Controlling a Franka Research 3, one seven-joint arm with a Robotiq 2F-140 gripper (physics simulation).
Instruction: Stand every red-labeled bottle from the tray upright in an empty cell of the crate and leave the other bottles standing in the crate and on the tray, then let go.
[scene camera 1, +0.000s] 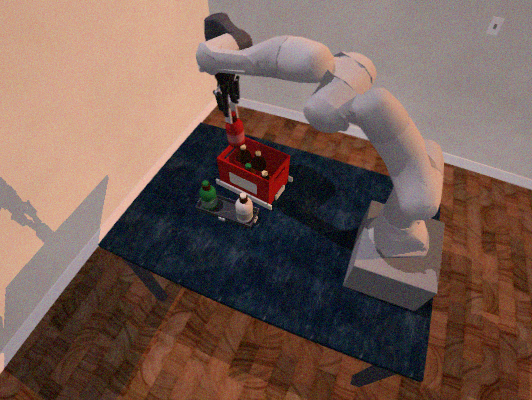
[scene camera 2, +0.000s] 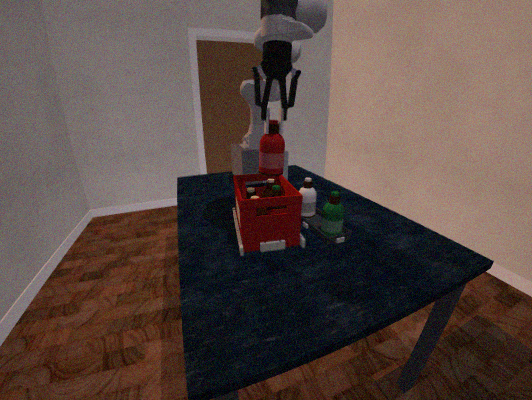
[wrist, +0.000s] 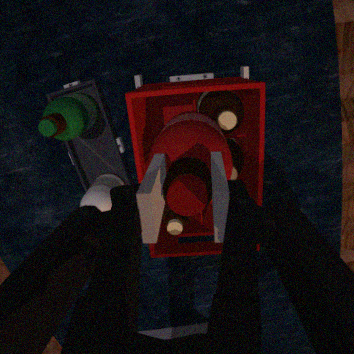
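Note:
A red-labeled bottle (scene camera 1: 235, 132) (scene camera 2: 272, 150) (wrist: 192, 142) hangs upright above the crate. My gripper (scene camera 1: 232, 114) (scene camera 2: 274, 121) (wrist: 188, 171) is shut on its neck. The red crate (scene camera 1: 281, 175) (scene camera 2: 270, 225) (wrist: 261, 150) stands below it and holds several dark bottles with pale caps and one with a green cap. The held bottle hides part of the crate's cells in the wrist view. On the tray (scene camera 1: 225, 211) (scene camera 2: 325, 234) (wrist: 101, 160) stand a green bottle (scene camera 1: 207, 195) (scene camera 2: 333, 215) (wrist: 70, 118) and a white bottle (scene camera 1: 244, 207) (scene camera 2: 308, 199) (wrist: 97, 197).
White brackets (scene camera 1: 245, 195) (scene camera 2: 272, 246) (wrist: 191, 77) surround the crate's base. The tray lies close beside the crate's long side. Both stand on a dark blue table (scene camera 1: 280, 270) (scene camera 2: 325, 310). The robot's base block (scene camera 1: 385, 280) is at the table's far end from the crate.

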